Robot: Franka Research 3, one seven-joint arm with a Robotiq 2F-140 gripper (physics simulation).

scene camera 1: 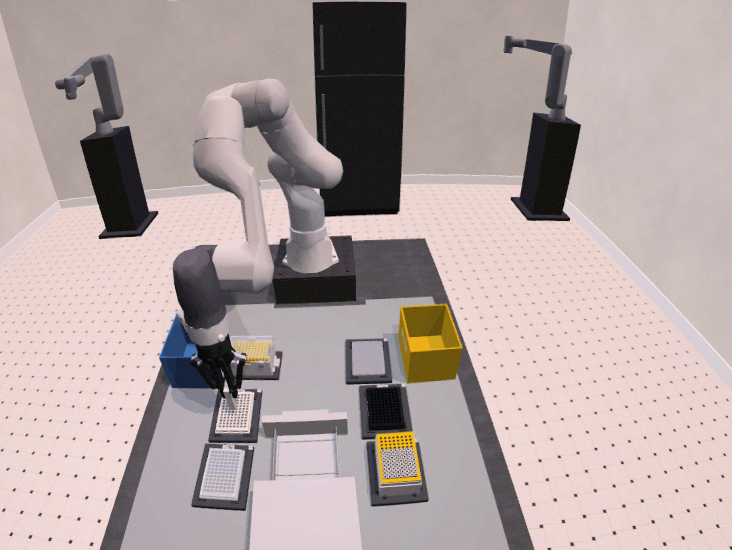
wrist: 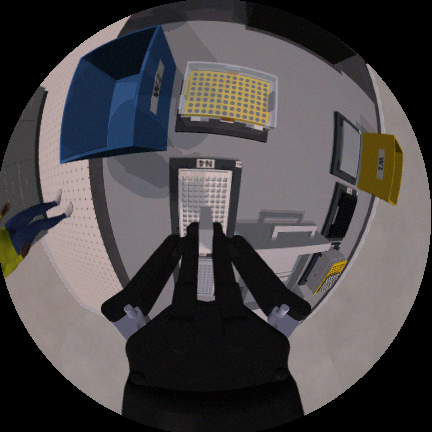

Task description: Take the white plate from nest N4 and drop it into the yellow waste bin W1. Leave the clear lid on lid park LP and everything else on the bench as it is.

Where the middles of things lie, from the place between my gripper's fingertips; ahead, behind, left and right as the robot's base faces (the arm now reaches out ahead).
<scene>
Right now my hand is 37 cm to the right of the black plate [scene camera 1: 385, 412], 3 cm above it and 1 cm past it. The rest, counted from my hand: flat clear lid [scene camera 1: 368, 360]: 34 cm to the left, 19 cm behind, 3 cm below; then yellow-topped rack [scene camera 1: 398, 471]: 38 cm to the left, 17 cm ahead, 1 cm below.
</scene>
